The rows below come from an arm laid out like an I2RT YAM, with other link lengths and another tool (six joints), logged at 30 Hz.
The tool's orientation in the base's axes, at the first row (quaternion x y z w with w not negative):
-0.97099, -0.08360, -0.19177, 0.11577
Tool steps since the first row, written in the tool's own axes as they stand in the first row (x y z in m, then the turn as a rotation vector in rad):
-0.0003, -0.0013, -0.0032, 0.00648, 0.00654, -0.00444
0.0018, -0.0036, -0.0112, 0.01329, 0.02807, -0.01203
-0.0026, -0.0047, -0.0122, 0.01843, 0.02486, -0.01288
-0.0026, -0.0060, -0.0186, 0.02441, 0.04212, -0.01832
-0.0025, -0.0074, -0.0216, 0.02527, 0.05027, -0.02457
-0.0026, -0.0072, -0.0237, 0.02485, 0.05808, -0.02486
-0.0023, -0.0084, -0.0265, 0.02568, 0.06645, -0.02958
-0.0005, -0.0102, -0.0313, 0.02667, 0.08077, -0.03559
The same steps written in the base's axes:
-0.0017, 0.0004, 0.0030, 0.00570, -0.00665, 0.00527
-0.0031, 0.0008, 0.0115, 0.01368, -0.02845, 0.01062
-0.0077, 0.0011, 0.0109, 0.01741, -0.02498, 0.01402
-0.0102, 0.0007, 0.0169, 0.02451, -0.04223, 0.01793
-0.0114, 0.0013, 0.0199, 0.02478, -0.05155, 0.02231
-0.0122, 0.0005, 0.0217, 0.02591, -0.05917, 0.02091
-0.0132, 0.0010, 0.0246, 0.02673, -0.06831, 0.02386
-0.0136, 0.0017, 0.0299, 0.02847, -0.08347, 0.02690

